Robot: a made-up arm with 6 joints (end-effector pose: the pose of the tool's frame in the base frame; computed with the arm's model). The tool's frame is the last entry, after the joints. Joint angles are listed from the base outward.
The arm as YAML. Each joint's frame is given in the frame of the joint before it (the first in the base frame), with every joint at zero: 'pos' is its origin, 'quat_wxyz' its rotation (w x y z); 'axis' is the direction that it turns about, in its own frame. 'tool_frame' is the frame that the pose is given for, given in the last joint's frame.
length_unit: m
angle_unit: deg
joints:
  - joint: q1
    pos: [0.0, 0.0, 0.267]
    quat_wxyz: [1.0, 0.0, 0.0, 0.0]
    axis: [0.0, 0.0, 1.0]
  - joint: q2
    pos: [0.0, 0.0, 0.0]
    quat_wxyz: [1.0, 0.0, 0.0, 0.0]
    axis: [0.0, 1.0, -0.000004]
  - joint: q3
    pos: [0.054, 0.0, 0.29]
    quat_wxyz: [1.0, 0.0, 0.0, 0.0]
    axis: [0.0, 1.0, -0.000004]
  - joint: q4
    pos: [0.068, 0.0, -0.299]
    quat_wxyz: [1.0, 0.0, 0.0, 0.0]
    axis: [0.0, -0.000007, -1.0]
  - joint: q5
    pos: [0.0, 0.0, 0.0]
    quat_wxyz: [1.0, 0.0, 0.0, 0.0]
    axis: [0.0, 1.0, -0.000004]
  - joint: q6
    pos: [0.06, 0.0, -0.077]
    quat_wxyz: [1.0, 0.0, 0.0, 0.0]
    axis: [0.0, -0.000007, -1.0]
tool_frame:
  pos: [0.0, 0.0, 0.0]
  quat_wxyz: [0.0, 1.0, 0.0, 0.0]
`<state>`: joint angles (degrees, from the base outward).
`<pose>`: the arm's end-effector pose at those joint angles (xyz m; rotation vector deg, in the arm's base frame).
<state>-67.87 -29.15 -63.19 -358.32 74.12 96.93</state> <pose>0.1082 -0.2615 0.5724 -22.43 170.40 -26.04</pose>
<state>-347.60 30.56 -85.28 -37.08 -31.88 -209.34</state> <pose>0.5224 0.1714 0.4123 -70.36 69.92 -20.71</pose>
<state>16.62 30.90 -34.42 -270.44 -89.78 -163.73</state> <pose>0.2889 0.0056 0.2535 67.22 64.10 -41.41</pose>
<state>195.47 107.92 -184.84 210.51 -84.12 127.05</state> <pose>-0.4701 -0.1737 0.0672 89.51 -145.32 46.97</pose>
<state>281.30 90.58 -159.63 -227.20 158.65 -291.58</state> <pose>0.1714 -0.5437 0.2377 -52.40 20.16 24.76</pose>
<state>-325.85 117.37 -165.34 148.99 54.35 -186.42</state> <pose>0.4767 0.3406 -0.1091 -76.20 -73.88 -116.49</pose>
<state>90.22 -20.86 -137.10 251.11 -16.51 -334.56</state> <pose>-0.0753 0.0412 0.9029 20.56 -41.37 -164.13</pose>
